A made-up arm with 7 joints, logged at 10 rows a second.
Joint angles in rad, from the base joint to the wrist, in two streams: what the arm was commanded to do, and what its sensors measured. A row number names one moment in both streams.
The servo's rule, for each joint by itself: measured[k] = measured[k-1] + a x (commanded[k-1-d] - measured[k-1]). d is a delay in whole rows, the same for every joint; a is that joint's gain. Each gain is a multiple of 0.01, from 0.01 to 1. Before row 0 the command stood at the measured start. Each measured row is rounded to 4 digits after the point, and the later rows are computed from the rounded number. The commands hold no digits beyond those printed.
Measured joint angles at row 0: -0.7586 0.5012 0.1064 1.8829 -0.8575 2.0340 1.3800
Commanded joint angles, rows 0 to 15: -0.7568 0.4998 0.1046 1.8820 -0.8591 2.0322 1.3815; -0.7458 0.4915 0.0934 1.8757 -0.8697 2.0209 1.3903; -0.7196 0.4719 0.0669 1.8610 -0.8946 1.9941 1.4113; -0.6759 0.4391 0.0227 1.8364 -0.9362 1.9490 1.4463; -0.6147 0.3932 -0.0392 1.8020 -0.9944 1.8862 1.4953; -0.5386 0.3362 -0.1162 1.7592 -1.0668 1.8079 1.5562; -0.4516 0.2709 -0.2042 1.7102 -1.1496 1.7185 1.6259; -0.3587 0.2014 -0.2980 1.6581 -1.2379 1.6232 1.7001; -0.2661 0.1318 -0.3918 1.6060 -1.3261 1.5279 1.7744; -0.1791 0.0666 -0.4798 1.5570 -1.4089 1.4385 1.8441; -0.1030 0.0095 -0.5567 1.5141 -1.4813 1.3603 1.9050; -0.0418 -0.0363 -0.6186 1.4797 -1.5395 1.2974 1.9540; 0.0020 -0.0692 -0.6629 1.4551 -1.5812 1.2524 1.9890; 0.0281 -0.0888 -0.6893 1.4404 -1.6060 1.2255 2.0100; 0.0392 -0.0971 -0.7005 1.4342 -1.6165 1.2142 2.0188; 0.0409 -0.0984 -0.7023 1.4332 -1.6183 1.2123 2.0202
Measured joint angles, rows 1 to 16: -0.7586 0.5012 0.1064 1.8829 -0.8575 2.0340 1.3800; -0.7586 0.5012 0.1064 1.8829 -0.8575 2.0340 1.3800; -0.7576 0.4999 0.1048 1.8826 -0.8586 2.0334 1.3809; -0.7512 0.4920 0.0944 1.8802 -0.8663 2.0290 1.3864; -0.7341 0.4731 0.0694 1.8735 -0.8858 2.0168 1.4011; -0.7027 0.4411 0.0269 1.8605 -0.9206 1.9931 1.4278; -0.6552 0.3961 -0.0333 1.8400 -0.9715 1.9557 1.4676; -0.5922 0.3398 -0.1087 1.8117 -1.0373 1.9040 1.5199; -0.5163 0.2750 -0.1956 1.7762 -1.1148 1.8391 1.5824; -0.4312 0.2058 -0.2888 1.7349 -1.1997 1.7635 1.6518; -0.3420 0.1362 -0.3825 1.6898 -1.2869 1.6810 1.7241; -0.2540 0.0708 -0.4710 1.6433 -1.3711 1.5961 1.7949; -0.1725 0.0132 -0.5490 1.5981 -1.4471 1.5136 1.8599; -0.1019 -0.0333 -0.6123 1.5567 -1.5109 1.4379 1.9154; -0.0458 -0.0670 -0.6583 1.5211 -1.5594 1.3730 1.9588; -0.0059 -0.0875 -0.6865 1.4929 -1.5916 1.3214 1.9890
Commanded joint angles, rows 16 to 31: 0.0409 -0.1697 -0.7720 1.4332 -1.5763 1.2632 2.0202; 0.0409 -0.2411 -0.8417 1.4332 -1.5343 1.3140 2.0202; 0.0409 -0.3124 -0.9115 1.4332 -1.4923 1.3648 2.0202; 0.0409 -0.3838 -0.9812 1.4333 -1.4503 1.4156 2.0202; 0.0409 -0.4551 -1.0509 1.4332 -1.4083 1.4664 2.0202; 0.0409 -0.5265 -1.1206 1.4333 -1.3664 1.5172 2.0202; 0.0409 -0.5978 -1.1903 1.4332 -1.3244 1.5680 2.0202; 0.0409 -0.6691 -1.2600 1.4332 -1.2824 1.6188 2.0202; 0.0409 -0.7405 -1.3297 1.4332 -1.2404 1.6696 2.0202; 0.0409 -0.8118 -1.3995 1.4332 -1.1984 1.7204 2.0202; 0.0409 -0.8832 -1.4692 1.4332 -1.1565 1.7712 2.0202; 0.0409 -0.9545 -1.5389 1.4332 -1.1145 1.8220 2.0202; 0.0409 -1.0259 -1.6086 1.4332 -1.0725 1.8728 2.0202; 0.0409 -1.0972 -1.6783 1.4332 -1.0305 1.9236 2.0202; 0.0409 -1.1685 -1.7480 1.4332 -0.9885 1.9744 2.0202; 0.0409 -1.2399 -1.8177 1.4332 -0.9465 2.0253 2.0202
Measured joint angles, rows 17 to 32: 0.0185 -0.0965 -0.6992 1.4724 -1.6088 1.2839 2.0066; 0.0306 -0.0983 -0.7020 1.4587 -1.6154 1.2588 2.0146; 0.0362 -0.1654 -0.7657 1.4498 -1.5884 1.2603 2.0179; 0.0387 -0.2366 -0.8349 1.4440 -1.5511 1.2791 2.0193; 0.0399 -0.3079 -0.9046 1.4402 -1.5105 1.3091 2.0198; 0.0404 -0.3792 -0.9743 1.4378 -1.4690 1.3464 2.0200; 0.0407 -0.4505 -1.0440 1.4362 -1.4271 1.3884 2.0201; 0.0408 -0.5219 -1.1137 1.4352 -1.3852 1.4335 2.0202; 0.0409 -0.5932 -1.1834 1.4345 -1.3432 1.4806 2.0202; 0.0409 -0.6645 -1.2531 1.4340 -1.3012 1.5290 2.0202; 0.0409 -0.7359 -1.3228 1.4337 -1.2592 1.5782 2.0202; 0.0409 -0.8072 -1.3926 1.4335 -1.2172 1.6280 2.0202; 0.0409 -0.8786 -1.4623 1.4334 -1.1753 1.6781 2.0202; 0.0409 -0.9499 -1.5320 1.4333 -1.1333 1.7285 2.0202; 0.0409 -1.0213 -1.6017 1.4333 -1.0913 1.7790 2.0202; 0.0409 -1.0926 -1.6714 1.4333 -1.0493 1.8296 2.0202
